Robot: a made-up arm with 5 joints.
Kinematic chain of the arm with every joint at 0, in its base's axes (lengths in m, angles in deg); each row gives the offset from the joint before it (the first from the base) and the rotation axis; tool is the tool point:
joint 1: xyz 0 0 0.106 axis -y
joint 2: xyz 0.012 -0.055 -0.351 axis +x
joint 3: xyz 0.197 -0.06 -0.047 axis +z
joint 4: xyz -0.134 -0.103 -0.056 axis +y
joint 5: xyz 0.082 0 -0.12 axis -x
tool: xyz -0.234 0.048 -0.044
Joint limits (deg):
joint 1: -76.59..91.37
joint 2: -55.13..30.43
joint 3: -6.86..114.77
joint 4: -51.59..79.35
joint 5: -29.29..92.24
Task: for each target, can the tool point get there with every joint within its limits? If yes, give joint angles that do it. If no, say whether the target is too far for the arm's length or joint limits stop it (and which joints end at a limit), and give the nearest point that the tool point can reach.
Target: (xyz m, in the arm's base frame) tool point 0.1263 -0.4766 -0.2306
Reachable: yes | joints -33.73 -45.89 93.44 22.09 9.26
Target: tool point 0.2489 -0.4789 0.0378
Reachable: yes | joints 56.75 -31.65 57.16 43.02 30.83
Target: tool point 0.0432 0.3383 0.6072
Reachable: no: joint limits stop it (at a limit: joint 1, joint 2, joint 3, joint 4, joint 5) | nearest point 0.0900 -0.2098 0.5888 | short by 0.550 m
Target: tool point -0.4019 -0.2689 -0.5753
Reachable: yes | joints -51.91 22.58 92.65 0.97 12.85
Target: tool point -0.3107 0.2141 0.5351
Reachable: no: joint limits stop it (at a limit: joint 1, joint 2, joint 3, joint 4) | nearest point -0.2849 -0.1033 0.1818 | short by 0.476 m
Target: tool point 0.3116 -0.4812 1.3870
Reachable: no: too far | nearest point 0.3319 -0.3995 0.6085 | short by 0.783 m
